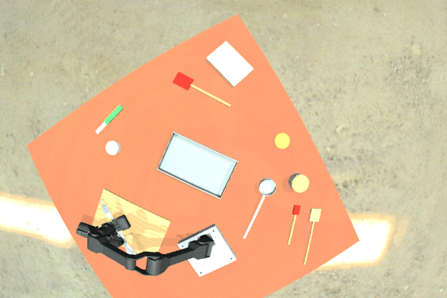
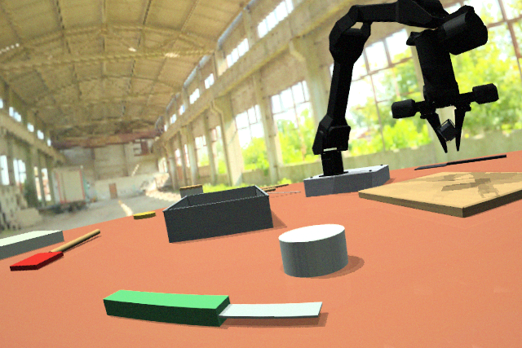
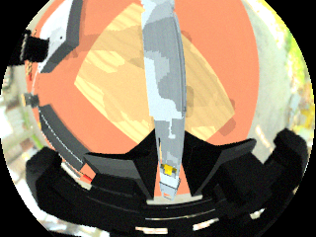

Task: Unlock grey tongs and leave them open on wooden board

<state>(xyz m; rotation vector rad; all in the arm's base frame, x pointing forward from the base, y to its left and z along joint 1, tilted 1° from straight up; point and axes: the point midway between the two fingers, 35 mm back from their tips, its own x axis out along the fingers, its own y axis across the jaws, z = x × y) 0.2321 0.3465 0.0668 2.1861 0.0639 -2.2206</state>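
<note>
My gripper tip is 40 mm past the wooden board, 20 mm to the left of it and 70 mm above it. From my gripper tip the other things lie so: green-white tool: 450 mm ahead, 130 mm to the right, 70 mm below; roasting tin: 110 mm ahead, 450 mm to the right, 50 mm below; red spatula: 420 mm ahead, 580 mm to the right, 70 mm below.
</note>
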